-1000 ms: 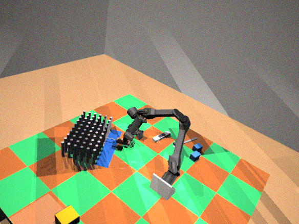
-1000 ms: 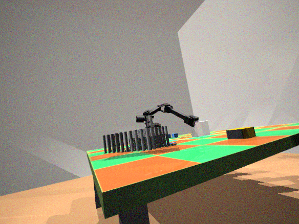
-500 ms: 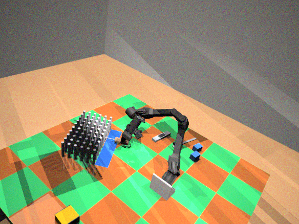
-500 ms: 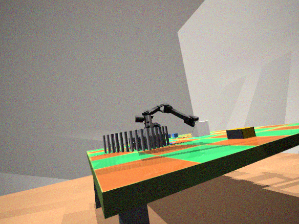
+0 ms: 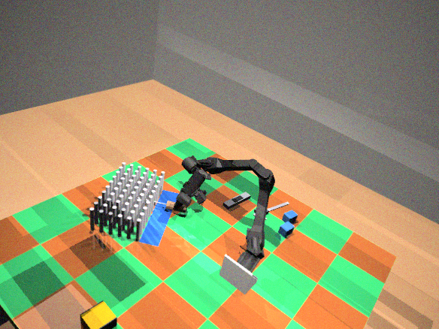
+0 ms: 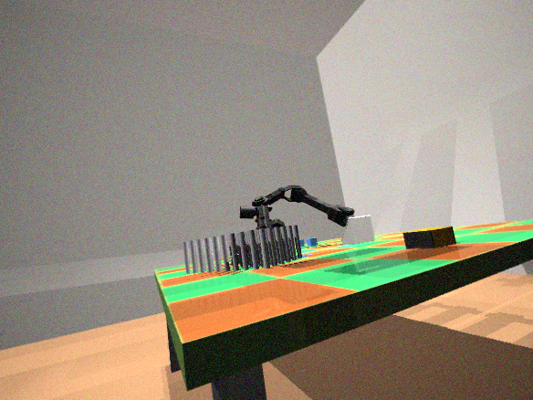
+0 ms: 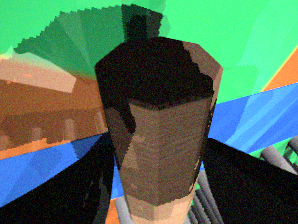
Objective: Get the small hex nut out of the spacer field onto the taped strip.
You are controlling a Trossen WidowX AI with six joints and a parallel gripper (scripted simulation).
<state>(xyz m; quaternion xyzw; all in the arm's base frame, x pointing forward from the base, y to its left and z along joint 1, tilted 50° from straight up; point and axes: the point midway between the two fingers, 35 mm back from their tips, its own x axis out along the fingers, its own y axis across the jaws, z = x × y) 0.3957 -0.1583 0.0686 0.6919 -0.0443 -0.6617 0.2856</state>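
Now: the blue taped strip 40 mm ahead of my gripper tip, 60 mm to the left of it and 30 mm below it. From my gripper tip the other things lie so: black block: 130 mm behind, 580 mm to the left, 10 mm below; then hex nut: 220 mm ahead, 90 mm to the left, 30 mm below; then thin metal rod: 100 mm ahead, 40 mm to the left.
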